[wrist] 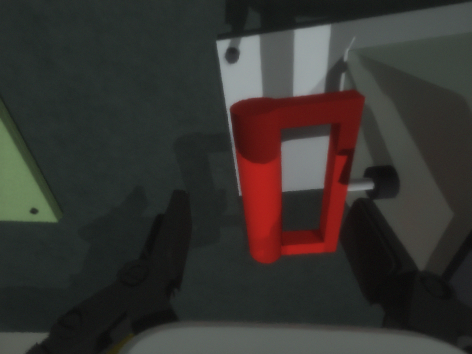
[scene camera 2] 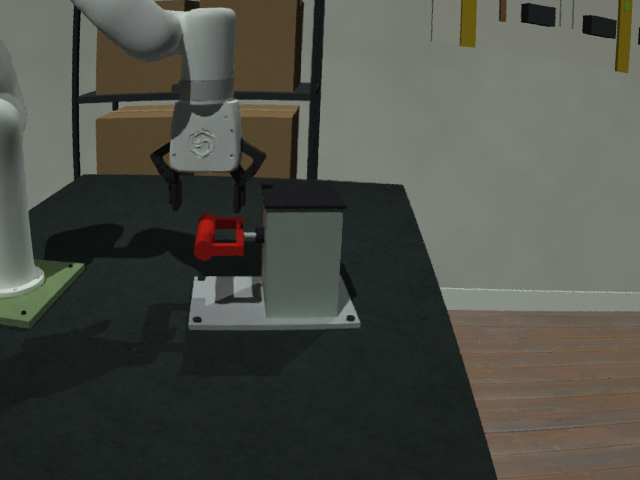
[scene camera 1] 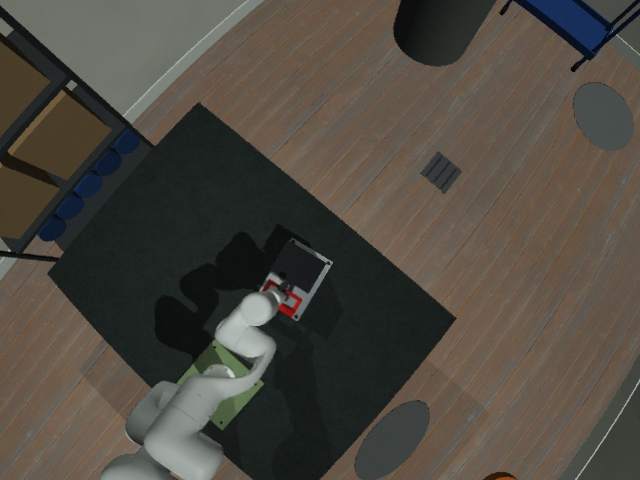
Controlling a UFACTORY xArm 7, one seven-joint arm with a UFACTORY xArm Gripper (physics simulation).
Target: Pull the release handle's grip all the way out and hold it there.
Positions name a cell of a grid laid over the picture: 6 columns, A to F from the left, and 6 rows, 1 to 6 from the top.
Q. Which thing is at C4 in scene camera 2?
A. A base plate.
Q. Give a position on a base plate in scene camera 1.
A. C4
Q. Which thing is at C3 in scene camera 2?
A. The gripper.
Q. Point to a base plate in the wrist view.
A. D2
